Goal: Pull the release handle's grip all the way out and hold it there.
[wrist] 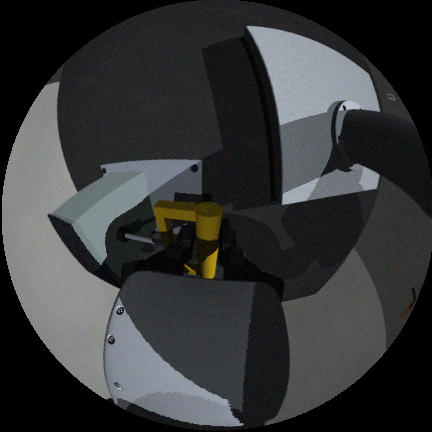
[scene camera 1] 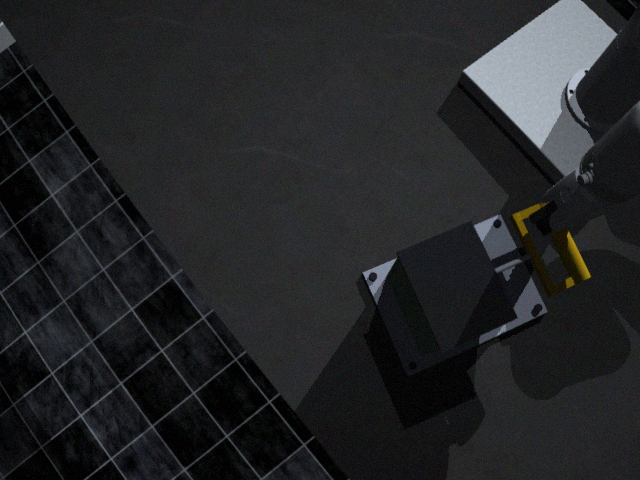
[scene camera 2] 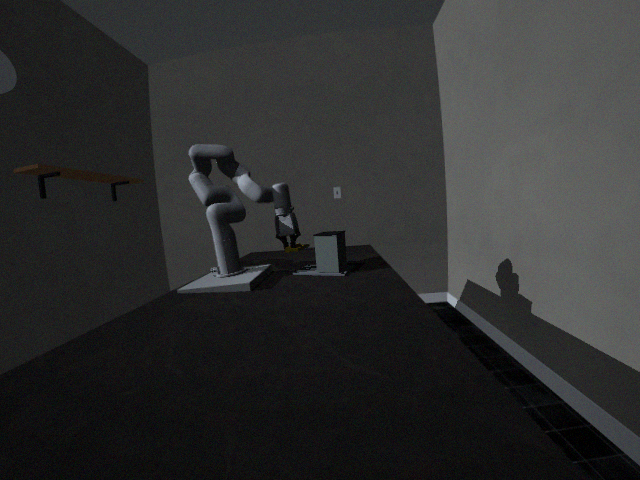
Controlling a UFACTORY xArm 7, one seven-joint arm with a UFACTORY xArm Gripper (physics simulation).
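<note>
The release handle's yellow grip [scene camera 1: 577,255] [scene camera 2: 292,249] [wrist: 207,232] is a rectangular loop with a thick round outer bar. It stands apart from the box-shaped housing [scene camera 1: 439,279] [scene camera 2: 326,253] [wrist: 92,200]. A thin light rod [scene camera 1: 509,266] [wrist: 139,237] shows between housing and grip. My gripper [scene camera 1: 557,228] [scene camera 2: 291,242] [wrist: 208,226] is shut on the grip's outer bar, with one dark finger on each side of it in the wrist view. The inner finger reaches into the loop. The lower part of the bar is hidden by my gripper body in the wrist view.
The housing stands on a pale bolted plate [scene camera 1: 496,240] [wrist: 170,172] on the dark table [scene camera 1: 232,155] [scene camera 2: 289,372]. The arm's white base slab [scene camera 1: 527,77] [scene camera 2: 222,281] [wrist: 310,90] is close by. A wooden shelf [scene camera 2: 77,174] hangs on the left wall.
</note>
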